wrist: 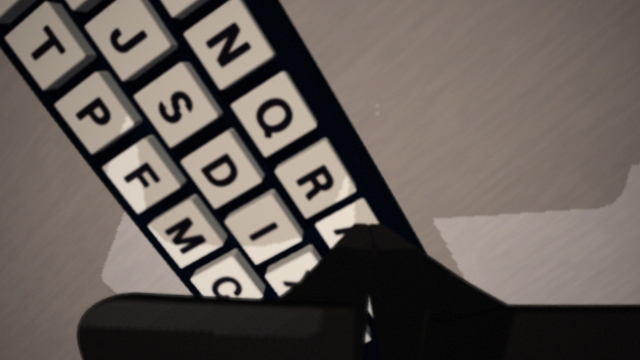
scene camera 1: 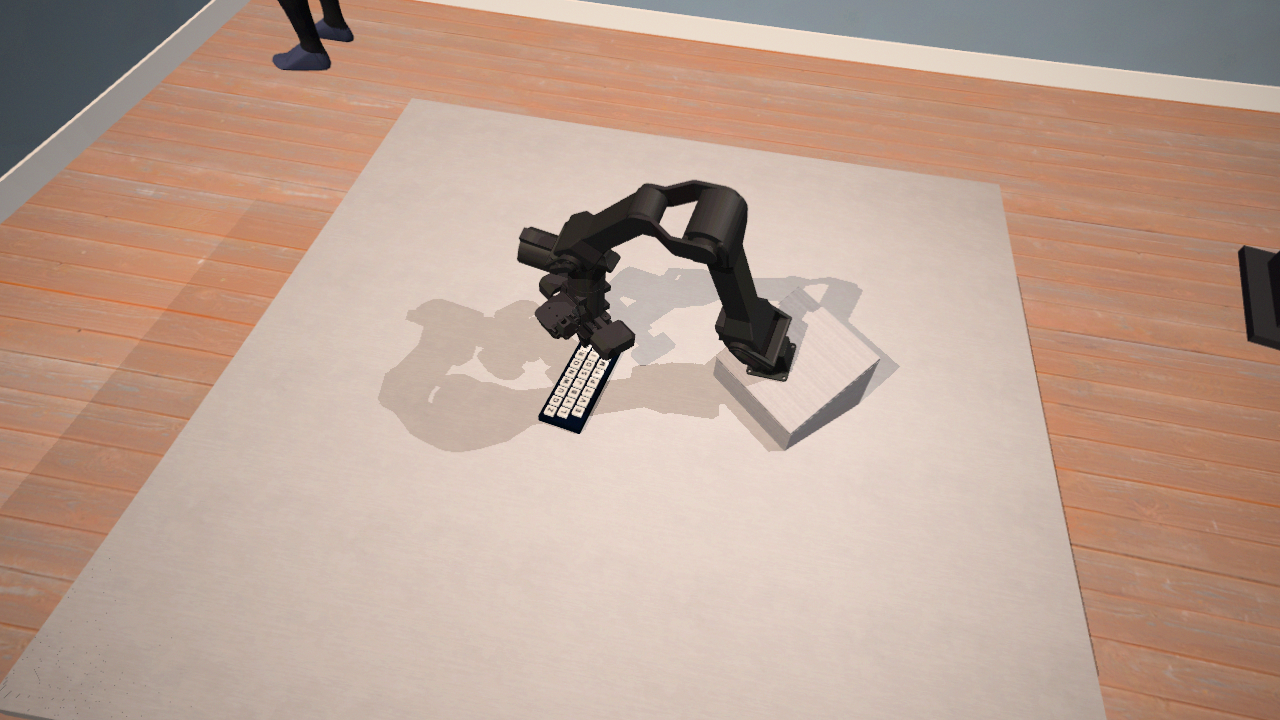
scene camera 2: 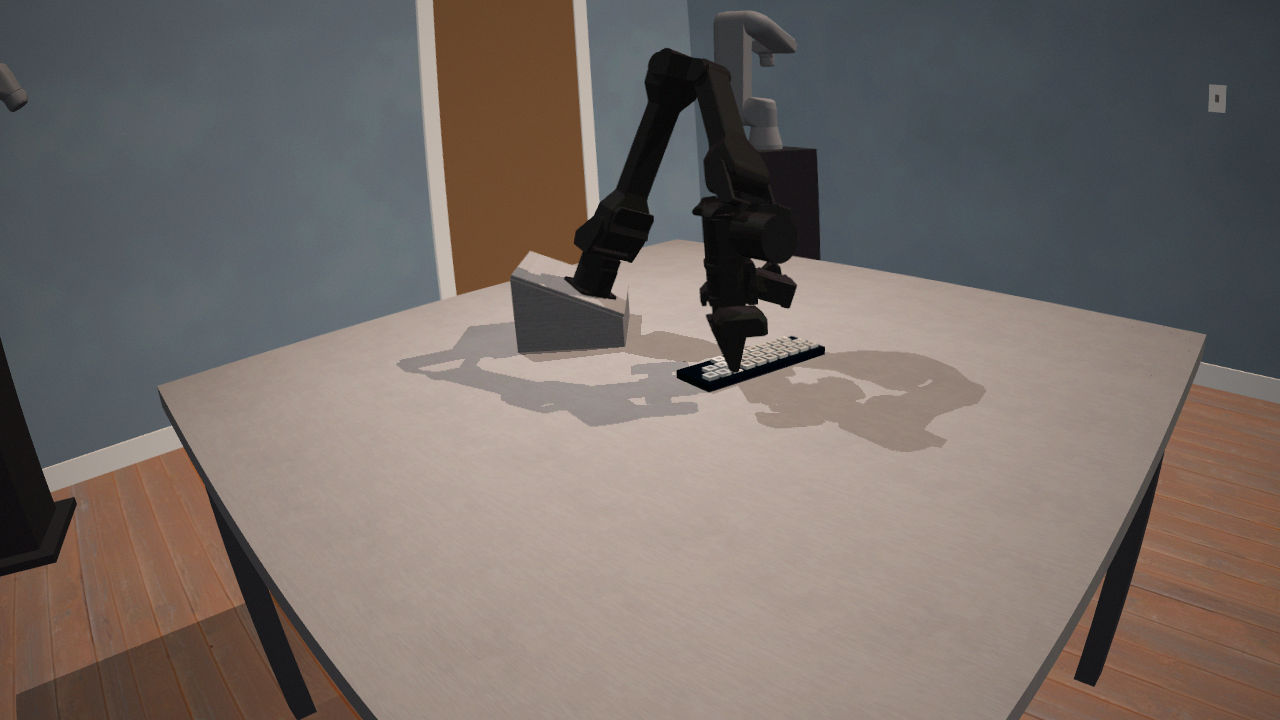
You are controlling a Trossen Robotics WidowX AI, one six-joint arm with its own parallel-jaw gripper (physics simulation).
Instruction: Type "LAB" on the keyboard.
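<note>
The keyboard is dark navy with pale lettered keys and lies flat on the table. In scene camera 1, the L key is near its front end, and the B key is a little farther up the same row. My gripper is shut and empty, pointing down at the keyboard's other end. In the wrist view, the fingertips overlap the A key and hide part of it, beyond R. I cannot tell whether the tips touch or press it.
The arm's base stands on a grey wedge block on the table. A person's legs show behind the table. Another robot arm on a dark pedestal stands beyond it.
</note>
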